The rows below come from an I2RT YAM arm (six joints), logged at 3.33 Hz.
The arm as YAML. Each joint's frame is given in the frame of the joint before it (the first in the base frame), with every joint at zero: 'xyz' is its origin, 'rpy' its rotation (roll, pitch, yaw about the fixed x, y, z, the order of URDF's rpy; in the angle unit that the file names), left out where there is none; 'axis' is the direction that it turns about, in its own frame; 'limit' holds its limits. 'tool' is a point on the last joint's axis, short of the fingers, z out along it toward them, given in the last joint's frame.
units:
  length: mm
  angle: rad
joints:
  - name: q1
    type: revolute
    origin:
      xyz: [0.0, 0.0, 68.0]
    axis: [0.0, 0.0, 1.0]
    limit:
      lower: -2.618
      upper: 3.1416
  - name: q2
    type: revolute
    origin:
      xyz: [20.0, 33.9, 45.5]
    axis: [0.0, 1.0, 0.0]
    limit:
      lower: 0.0
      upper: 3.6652
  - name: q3
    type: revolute
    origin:
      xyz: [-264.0, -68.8, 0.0]
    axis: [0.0, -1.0, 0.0]
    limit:
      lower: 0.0
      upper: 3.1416
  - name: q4
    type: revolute
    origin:
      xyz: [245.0, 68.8, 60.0]
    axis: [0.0, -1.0, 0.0]
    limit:
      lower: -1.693
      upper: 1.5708
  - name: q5
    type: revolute
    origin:
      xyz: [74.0, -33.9, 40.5]
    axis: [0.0, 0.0, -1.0]
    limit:
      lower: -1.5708
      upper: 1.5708
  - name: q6
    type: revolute
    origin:
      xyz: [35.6, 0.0, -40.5]
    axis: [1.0, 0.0, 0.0]
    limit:
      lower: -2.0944
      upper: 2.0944
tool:
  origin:
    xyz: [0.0, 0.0, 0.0]
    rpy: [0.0, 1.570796, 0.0]
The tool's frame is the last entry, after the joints.
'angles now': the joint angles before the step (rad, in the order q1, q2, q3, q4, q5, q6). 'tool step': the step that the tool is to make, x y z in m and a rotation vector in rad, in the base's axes. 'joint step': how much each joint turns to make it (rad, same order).
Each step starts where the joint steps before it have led.
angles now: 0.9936, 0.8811, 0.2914, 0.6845, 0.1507, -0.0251
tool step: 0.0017, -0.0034, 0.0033, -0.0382, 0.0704, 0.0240
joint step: -0.0252, -0.0426, 0.0362, -0.1548, -0.0470, 0.0403
